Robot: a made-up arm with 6 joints. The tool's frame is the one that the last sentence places.
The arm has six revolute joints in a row. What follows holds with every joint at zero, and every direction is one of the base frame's. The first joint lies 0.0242 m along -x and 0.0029 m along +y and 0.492 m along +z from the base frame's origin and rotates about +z. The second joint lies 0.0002 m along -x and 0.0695 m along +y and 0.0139 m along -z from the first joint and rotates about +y. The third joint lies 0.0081 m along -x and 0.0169 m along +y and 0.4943 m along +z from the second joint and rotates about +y. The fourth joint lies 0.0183 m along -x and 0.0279 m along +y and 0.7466 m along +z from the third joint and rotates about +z. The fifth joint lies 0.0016 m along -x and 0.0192 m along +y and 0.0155 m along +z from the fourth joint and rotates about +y. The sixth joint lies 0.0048 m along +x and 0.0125 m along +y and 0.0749 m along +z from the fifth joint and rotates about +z. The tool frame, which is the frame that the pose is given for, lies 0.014 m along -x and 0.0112 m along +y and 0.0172 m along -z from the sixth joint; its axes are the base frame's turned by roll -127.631, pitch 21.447 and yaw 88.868 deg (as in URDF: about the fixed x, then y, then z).
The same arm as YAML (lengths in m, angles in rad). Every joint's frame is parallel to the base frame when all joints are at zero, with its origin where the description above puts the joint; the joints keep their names.
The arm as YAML. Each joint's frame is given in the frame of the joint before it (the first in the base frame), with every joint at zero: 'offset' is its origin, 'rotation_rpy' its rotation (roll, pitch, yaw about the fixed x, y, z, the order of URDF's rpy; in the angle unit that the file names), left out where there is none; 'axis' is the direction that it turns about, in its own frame. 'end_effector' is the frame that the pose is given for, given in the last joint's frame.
length_unit: m
angle_unit: rad
chain:
  - id: joint 1
    offset: [-0.0242, 0.0029, 0.492]
    axis: [0.0, 0.0, 1.0]
  - id: joint 2
    offset: [-0.0002, 0.0695, -0.0139]
    axis: [0.0, 1.0, 0.0]
  - id: joint 3
    offset: [-0.0081, 0.0169, 0.4943]
    axis: [0.0, 1.0, 0.0]
  - id: joint 4
    offset: [-0.0183, 0.0279, 0.7466]
    axis: [0.0, 0.0, 1.0]
  - id: joint 5
    offset: [-0.0016, 0.0192, 0.0155]
    axis: [0.0, 1.0, 0.0]
  - id: joint 6
    offset: [0.0048, 0.0125, 0.0749]
    axis: [0.0, 0.0, 1.0]
end_effector:
  offset: [-0.014, 0.0112, -0.0172]
  rotation_rpy: [-2.2276, 0.3743, 1.551]

